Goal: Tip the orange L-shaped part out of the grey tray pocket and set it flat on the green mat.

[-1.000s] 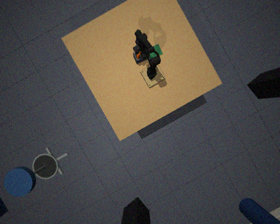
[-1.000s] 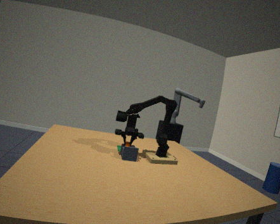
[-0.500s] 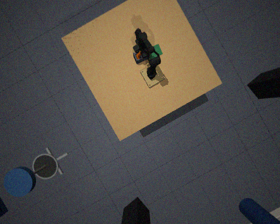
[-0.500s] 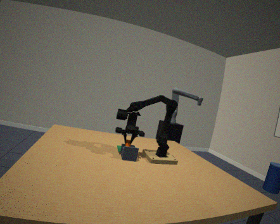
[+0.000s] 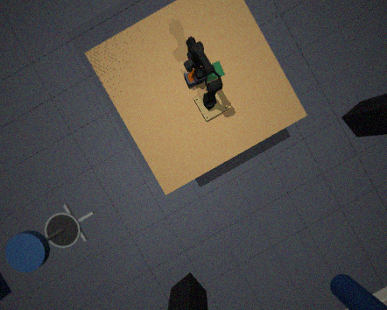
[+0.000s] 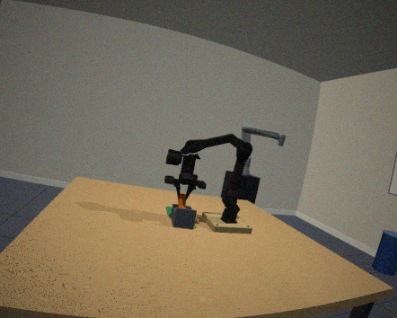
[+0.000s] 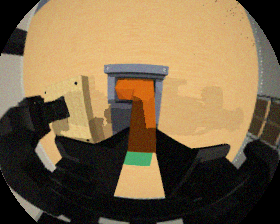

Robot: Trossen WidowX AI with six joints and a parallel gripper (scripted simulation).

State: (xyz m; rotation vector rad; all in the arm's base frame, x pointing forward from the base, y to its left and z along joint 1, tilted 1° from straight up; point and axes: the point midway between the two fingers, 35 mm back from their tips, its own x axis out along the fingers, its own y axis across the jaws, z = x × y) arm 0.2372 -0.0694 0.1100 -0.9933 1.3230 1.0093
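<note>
My gripper tip is now 50 mm past the green mat, 130 mm to the left of it and 120 mm above it. Round my gripper tip: orange L-shaped part 10 mm behind, 40 mm to the left, 30 mm below.
</note>
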